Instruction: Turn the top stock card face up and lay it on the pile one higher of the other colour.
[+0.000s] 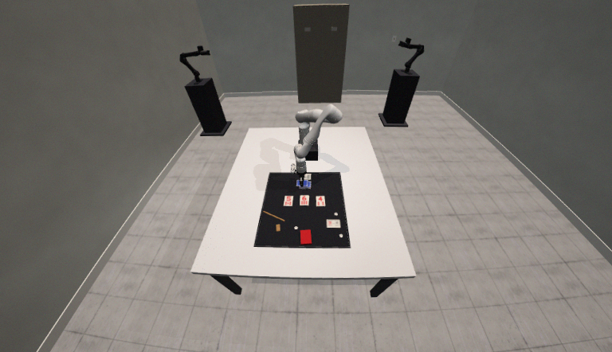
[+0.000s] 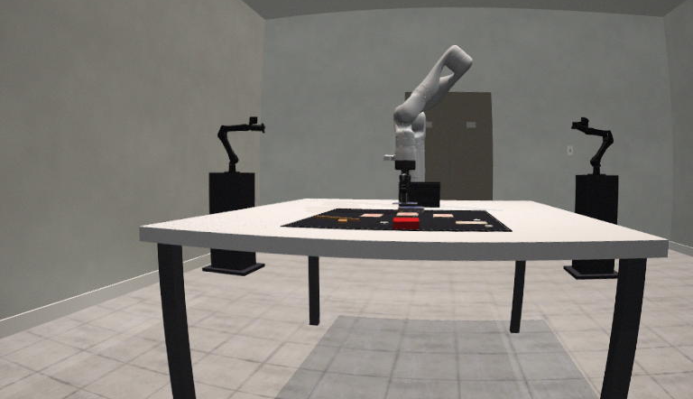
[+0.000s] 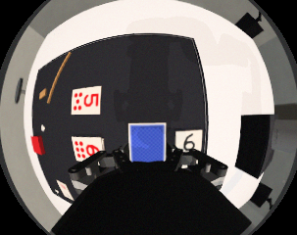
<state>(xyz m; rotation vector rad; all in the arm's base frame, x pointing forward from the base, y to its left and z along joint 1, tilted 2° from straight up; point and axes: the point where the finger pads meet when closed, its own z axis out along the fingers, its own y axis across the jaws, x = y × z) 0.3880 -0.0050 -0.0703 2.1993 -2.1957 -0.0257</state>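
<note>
My gripper is now 90 mm past the black 6 card, 20 mm to the right of it and 40 mm above it. Round my hand: wooden stick: 280 mm ahead, 180 mm to the right, 40 mm below; then black mat: 170 mm ahead, 20 mm to the left, 60 mm below; then blue-backed card: 10 mm below.
</note>
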